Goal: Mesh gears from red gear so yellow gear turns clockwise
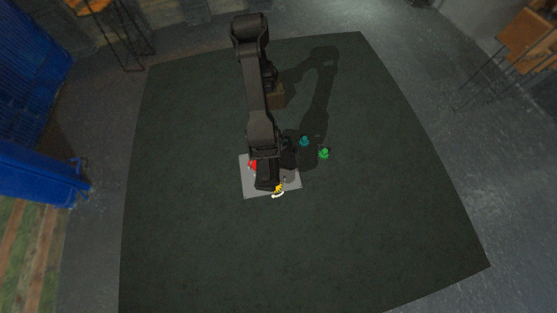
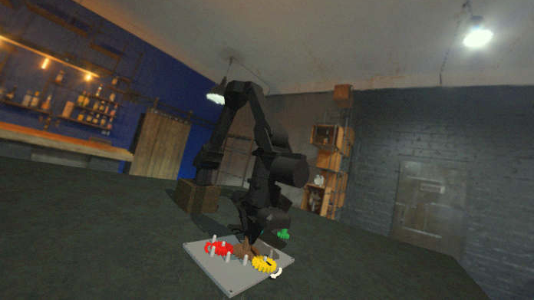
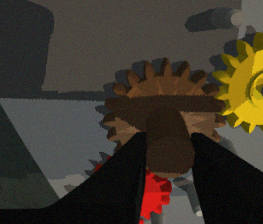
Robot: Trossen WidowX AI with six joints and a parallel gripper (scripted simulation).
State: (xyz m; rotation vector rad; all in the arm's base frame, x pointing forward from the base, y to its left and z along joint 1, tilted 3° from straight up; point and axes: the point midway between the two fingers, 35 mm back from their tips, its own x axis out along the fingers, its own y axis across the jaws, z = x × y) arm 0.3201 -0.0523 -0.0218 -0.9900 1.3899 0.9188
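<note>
Right now my gripper tip is 10 mm above the brown gear. Also, from my gripper tip: white arrow: 90 mm ahead, 30 mm below; red gear: 40 mm behind, 40 mm to the right, 20 mm below; yellow gear: 50 mm ahead, 20 mm below.
</note>
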